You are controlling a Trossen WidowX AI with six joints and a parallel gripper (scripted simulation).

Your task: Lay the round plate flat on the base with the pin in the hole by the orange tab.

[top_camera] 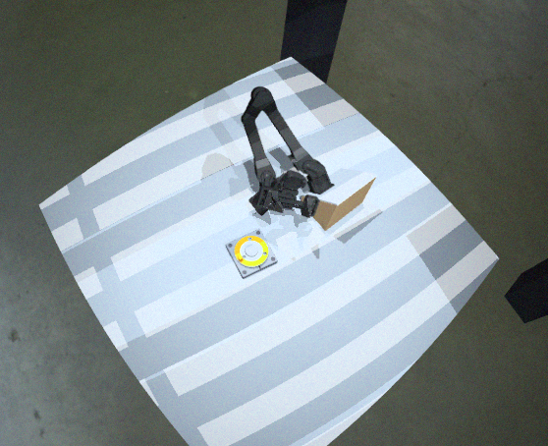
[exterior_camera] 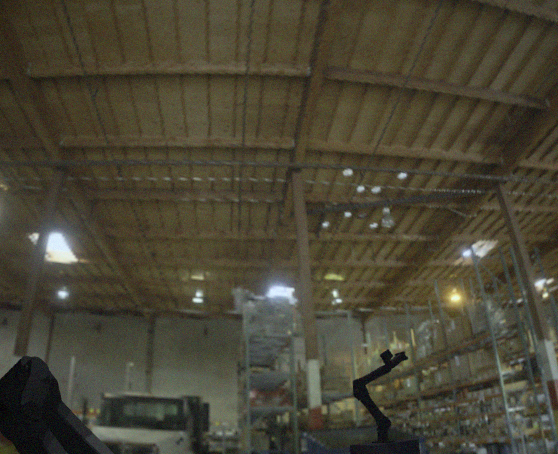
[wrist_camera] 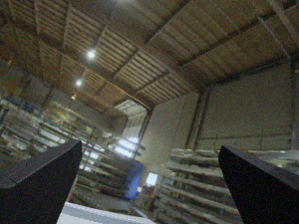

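Right now my gripper tip is 120 mm short of the square grey base, 40 mm to the left of it and 190 mm above it.
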